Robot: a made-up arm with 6 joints.
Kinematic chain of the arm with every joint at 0, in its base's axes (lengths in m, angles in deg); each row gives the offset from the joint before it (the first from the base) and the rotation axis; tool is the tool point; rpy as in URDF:
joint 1: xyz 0 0 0.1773 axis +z
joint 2: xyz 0 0 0 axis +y
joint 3: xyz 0.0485 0 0.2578 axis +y
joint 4: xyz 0.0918 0 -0.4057 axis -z
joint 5: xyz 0 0 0 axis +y
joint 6: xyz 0.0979 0 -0.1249 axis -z
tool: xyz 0 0 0 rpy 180 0 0
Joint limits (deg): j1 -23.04..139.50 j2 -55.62..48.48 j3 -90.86..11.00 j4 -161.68..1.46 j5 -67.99..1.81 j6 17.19..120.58
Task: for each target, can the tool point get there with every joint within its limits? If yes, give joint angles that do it. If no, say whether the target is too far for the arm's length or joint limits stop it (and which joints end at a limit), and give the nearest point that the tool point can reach.
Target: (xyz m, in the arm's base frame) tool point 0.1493 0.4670 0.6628
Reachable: yes | joints 67.89 -7.27 -81.67 -14.91 -28.35 71.59
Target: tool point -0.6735 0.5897 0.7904
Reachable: no: too far | nearest point -0.4559 0.3992 0.5923 | short by 0.351 m
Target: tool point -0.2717 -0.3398 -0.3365
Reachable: no: joint limits stop it (at a limit: joint 1, joint 2) | nearest point -0.1265 -0.0683 -0.1580 | short by 0.356 m
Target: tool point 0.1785 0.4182 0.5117
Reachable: yes | joints 55.14 -27.80 -51.01 -45.26 -17.09 74.58
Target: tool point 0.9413 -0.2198 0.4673
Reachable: no: too far | nearest point 0.6851 -0.1600 0.3884 | short by 0.275 m
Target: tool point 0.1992 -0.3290 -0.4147
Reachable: no: joint limits stop it (at a limit: joint 1, joint 2, joint 4, joint 5) | nearest point 0.2680 -0.1166 -0.2491 | short by 0.278 m
